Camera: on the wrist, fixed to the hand. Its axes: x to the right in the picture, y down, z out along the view.
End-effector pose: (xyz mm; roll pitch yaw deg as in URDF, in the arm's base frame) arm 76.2 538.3 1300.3 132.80 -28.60 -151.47
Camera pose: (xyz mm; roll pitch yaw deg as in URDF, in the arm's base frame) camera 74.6 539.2 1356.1 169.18 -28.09 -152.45
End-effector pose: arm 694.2 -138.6 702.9 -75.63 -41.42 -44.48
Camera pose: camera 714.3 -188.7 688.6 -40.60 -41.44 -43.14
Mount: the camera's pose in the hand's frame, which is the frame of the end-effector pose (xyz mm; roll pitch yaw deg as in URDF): 27.6 36.7 -31.8 35.91 -0.98 0.22
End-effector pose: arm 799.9 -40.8 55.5 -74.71 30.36 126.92
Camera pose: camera 815.7 -26.8 3.8 -38.21 30.31 128.08
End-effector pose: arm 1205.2 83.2 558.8 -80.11 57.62 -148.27
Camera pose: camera 1209.4 115.2 513.2 -42.61 57.65 -146.39
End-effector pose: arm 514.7 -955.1 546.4 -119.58 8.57 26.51
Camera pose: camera 557.4 -985.0 526.2 -83.55 9.24 27.26
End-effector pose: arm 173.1 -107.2 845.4 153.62 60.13 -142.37
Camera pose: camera 120.0 -124.5 843.8 -171.60 60.90 -143.67
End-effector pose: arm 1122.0 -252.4 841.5 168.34 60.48 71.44
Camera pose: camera 1165.0 -217.1 836.5 -156.50 61.39 70.58
